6 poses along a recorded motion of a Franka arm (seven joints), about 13 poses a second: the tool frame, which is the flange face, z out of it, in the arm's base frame.
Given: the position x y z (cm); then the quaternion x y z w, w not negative.
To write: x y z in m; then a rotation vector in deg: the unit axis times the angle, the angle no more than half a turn. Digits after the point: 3 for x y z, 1 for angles.
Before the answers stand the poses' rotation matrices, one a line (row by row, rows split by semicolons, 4 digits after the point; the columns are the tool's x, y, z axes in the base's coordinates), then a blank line. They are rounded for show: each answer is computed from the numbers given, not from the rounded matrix.
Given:
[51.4 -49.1 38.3 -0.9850 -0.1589 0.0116 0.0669]
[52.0 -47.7 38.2 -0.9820 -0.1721 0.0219 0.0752]
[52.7 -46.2 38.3 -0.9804 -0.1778 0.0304 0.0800]
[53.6 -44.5 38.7 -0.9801 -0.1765 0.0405 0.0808]
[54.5 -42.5 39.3 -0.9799 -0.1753 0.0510 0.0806]
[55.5 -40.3 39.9 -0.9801 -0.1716 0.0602 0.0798]
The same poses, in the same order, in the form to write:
0.9492 0.3115 -0.0441; 0.3146 -0.9406 0.1281; -0.0016 -0.1355 -0.9908
0.9398 0.3347 -0.0689; 0.3413 -0.9295 0.1401; -0.0171 -0.1552 -0.9877
0.9349 0.3437 -0.0880; 0.3535 -0.9240 0.1460; -0.0312 -0.1677 -0.9854
0.9344 0.3395 -0.1079; 0.3525 -0.9246 0.1441; -0.0509 -0.1727 -0.9837
0.9333 0.3353 -0.1282; 0.3518 -0.9255 0.1401; -0.0717 -0.1758 -0.9818
0.9339 0.3268 -0.1454; 0.3460 -0.9284 0.1358; -0.0906 -0.1771 -0.9800

[0.514 -0.491 0.383 -170.1 -27.4 2.0]
[0.520 -0.477 0.382 -168.8 -29.6 3.8]
[0.527 -0.462 0.383 -168.0 -30.5 5.2]
[0.536 -0.445 0.387 -167.9 -30.2 6.9]
[0.545 -0.425 0.393 -167.9 -30.0 8.7]
[0.555 -0.403 0.399 -168.0 -29.4 10.3]

